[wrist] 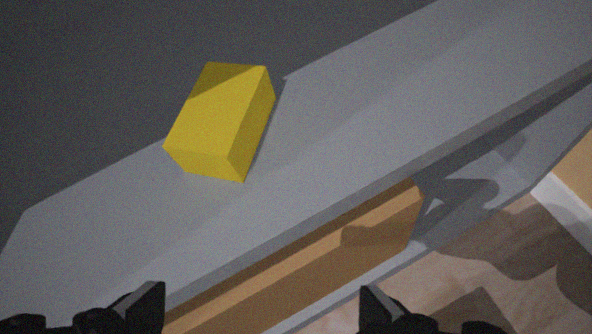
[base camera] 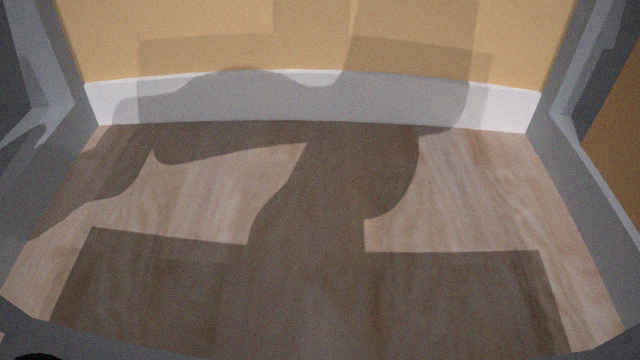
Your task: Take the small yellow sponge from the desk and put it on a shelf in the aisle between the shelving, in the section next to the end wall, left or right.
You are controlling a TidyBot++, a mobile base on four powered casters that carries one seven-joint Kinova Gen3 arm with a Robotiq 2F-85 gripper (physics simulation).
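Places are measured from the arm's base along level axes (x left, y back, z up), in centimetres.
Where they show: gripper, fingertip midpoint: (wrist: pixel 263 306).
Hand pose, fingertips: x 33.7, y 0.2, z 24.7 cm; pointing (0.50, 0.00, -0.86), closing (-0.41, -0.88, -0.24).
Note:
Each offset is from my fingertips to the centre of the thing. Level surfaces: height alone.
The small yellow sponge {dx +18.9, dy -1.2, dz -8.8 cm} (wrist: pixel 215 120) rests on a grey shelf board {dz -11.0 cm} (wrist: pixel 350 125) in the wrist view, left of the middle. Part of its top is in shadow. My gripper (wrist: pixel 263 306) is open and empty, its two fingertips wide apart at the bottom of the wrist view. The sponge is beyond the fingertips and apart from them. The board belongs to the shelving on the left (base camera: pixel 52 65), in the section beside the end wall (base camera: pixel 310 25) (wrist: pixel 580 167). The gripper and the sponge do not show in the base view, and the desk shows in neither view.
An orange-brown box {dx +23.5, dy +2.0, dz -43.3 cm} (wrist: pixel 320 265) sits below the board. The right shelving (base camera: pixel 560 150) borders the aisle floor {dz -64.4 cm} (base camera: pixel 465 200) (wrist: pixel 490 240), with another orange-brown surface (base camera: pixel 617 130) beyond its edge. A white skirting (base camera: pixel 300 100) (wrist: pixel 562 207) runs along the wall's foot. Shadows fall across floor and wall.

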